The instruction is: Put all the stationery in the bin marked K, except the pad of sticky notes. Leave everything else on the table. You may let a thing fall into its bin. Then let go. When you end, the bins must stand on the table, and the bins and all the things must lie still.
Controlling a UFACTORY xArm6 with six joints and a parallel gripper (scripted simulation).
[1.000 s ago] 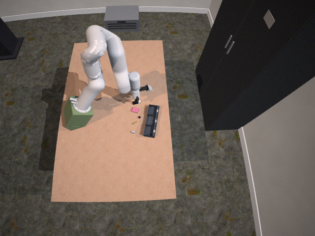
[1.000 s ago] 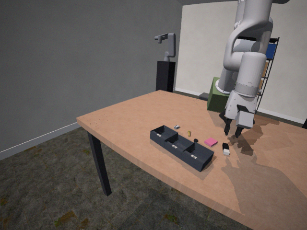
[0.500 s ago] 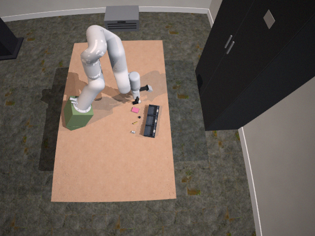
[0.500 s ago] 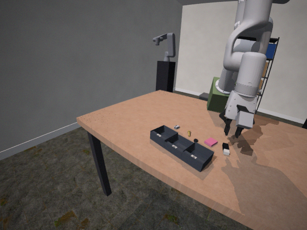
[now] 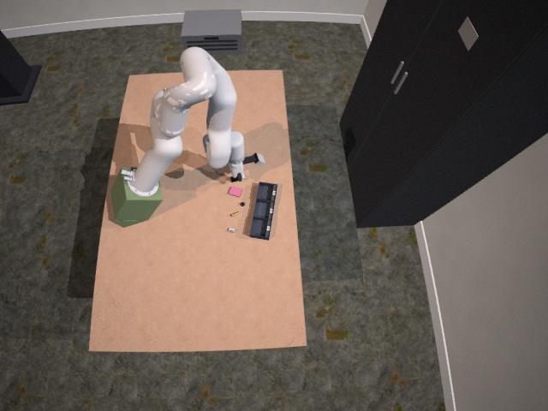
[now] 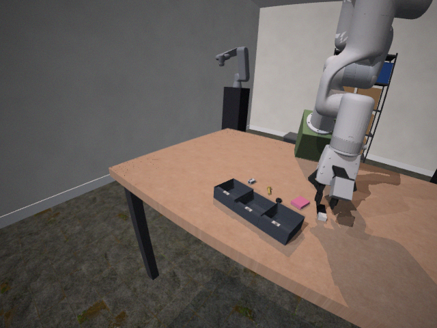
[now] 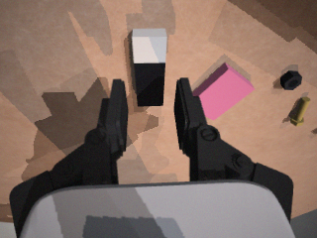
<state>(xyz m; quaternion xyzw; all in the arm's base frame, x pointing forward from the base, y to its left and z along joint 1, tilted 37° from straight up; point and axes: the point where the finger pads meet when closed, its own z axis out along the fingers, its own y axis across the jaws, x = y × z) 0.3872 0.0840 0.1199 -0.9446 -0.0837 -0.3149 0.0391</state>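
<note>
Now: the black-and-white block 1 cm ahead of my hand and 5 cm below it. Also, from my hand: yellow bolt: 2 cm behind, 18 cm to the right, 5 cm below; then black nut: 2 cm ahead, 13 cm to the right, 5 cm below; then pink sticky-note pad: 1 cm behind, 7 cm to the right, 5 cm below.
</note>
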